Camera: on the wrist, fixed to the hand. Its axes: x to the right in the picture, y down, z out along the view.
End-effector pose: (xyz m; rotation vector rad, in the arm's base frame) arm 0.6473 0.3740 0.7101 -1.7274 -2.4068 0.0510
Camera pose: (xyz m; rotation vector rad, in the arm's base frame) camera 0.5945 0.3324 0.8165 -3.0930 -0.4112 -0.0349
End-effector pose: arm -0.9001 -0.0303 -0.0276 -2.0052 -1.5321 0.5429
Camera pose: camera -0.8984 -0.0425 0.0976 2.9638 -0.4287 -0.8391
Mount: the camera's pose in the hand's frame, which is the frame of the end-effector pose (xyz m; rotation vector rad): -0.0096 -0.0769 -0.0991 -0.2098 0.0455 1.6240
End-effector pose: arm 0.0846 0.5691 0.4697 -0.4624 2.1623 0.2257
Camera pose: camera 0.0477 0.4691 0.5364 1.2869 2.0414 1.2877
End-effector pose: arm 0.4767 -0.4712 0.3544 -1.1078 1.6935 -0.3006
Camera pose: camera 0.4327 -0.5354 0.4532 0.3811 2.1350 0.8857
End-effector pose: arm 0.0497 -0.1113 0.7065 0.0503 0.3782 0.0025
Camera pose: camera 0.0037 -0.1834 0.6143 0.1383 0.2933 1.6465
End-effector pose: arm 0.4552 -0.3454 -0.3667 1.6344 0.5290 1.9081
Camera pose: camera 0.3712 -0.2867 -0.4397 -1.3991 0.9922 -1.9478
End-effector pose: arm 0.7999 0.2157 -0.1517 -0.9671 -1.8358 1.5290
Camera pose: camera 0.8704 0.2583 -0.0566 2.1298 0.6939 -1.4197
